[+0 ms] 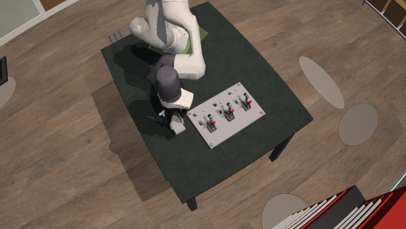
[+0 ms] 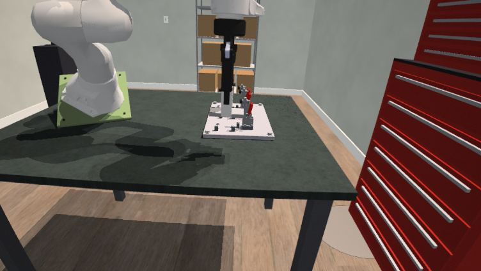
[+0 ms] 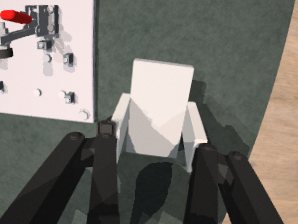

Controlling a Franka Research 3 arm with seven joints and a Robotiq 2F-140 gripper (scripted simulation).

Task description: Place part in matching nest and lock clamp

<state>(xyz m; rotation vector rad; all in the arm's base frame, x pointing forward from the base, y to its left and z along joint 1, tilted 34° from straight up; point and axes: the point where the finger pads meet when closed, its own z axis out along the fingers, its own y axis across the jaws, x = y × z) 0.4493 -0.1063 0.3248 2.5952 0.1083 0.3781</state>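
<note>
Right now my hand is 38 cm to the right of the clamp, 10 cm above it and 5 cm short of it. The rest, counted from my hand: light grey fixture plate: 27 cm to the left, 15 cm below, 3 cm ahead; part: 3 cm below.
</note>
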